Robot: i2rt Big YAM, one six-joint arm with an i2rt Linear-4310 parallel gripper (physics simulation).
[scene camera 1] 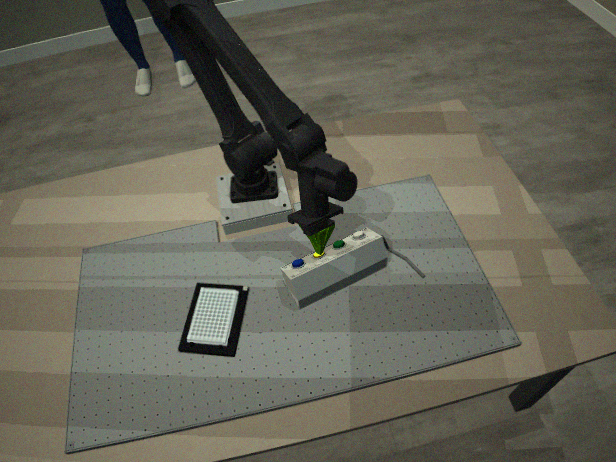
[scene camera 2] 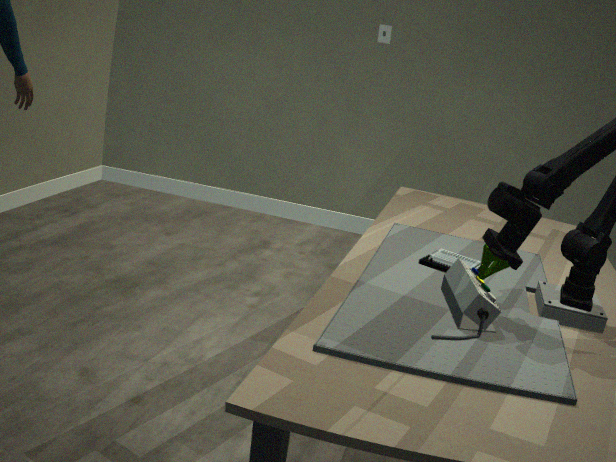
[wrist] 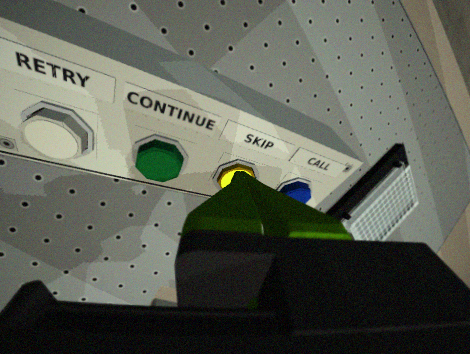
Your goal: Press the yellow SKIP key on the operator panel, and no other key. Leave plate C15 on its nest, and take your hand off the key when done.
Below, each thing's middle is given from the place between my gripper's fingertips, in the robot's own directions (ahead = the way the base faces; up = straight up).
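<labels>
The white key (wrist: 57, 135) is 9 cm to the left of my hand and 4 cm behind it. Then there's the white well plate (scene camera 1: 211, 324), which is 24 cm to the right of my hand, 10 cm ahead of it and 5 cm below it; going by their middles, that plate is the farthest from my hand of the things named here. As for the green CONTINUE key (wrist: 157, 160), my hand is 4 cm to the right of it and 2 cm past it.
</labels>
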